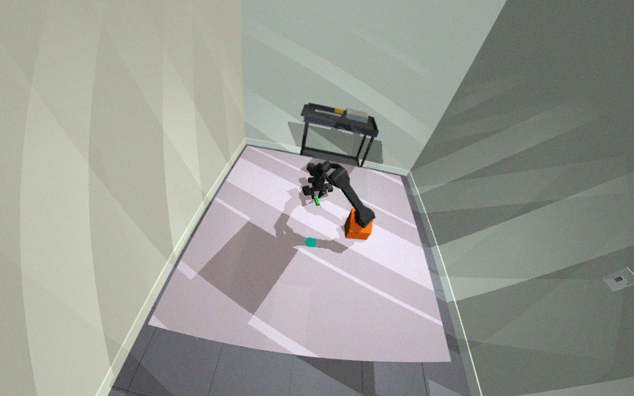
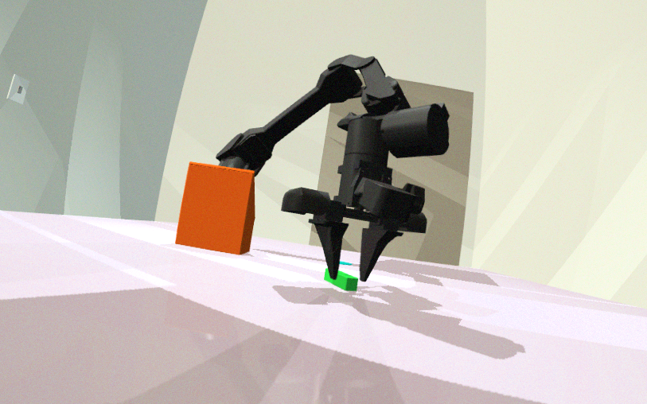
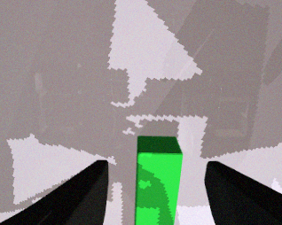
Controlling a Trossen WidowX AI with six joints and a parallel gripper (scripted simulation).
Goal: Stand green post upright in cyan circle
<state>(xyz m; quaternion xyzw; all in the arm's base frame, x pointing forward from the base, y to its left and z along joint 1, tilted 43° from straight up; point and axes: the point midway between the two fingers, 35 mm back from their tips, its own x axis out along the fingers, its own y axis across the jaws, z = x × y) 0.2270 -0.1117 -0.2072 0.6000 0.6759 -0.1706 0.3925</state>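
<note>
The cyan circle lies 32 cm to the left of my gripper tip, 3 cm ahead of it and 1 cm below it. From my gripper tip the other things lie so: green post (2 cm to the left, 1 cm behind).
</note>
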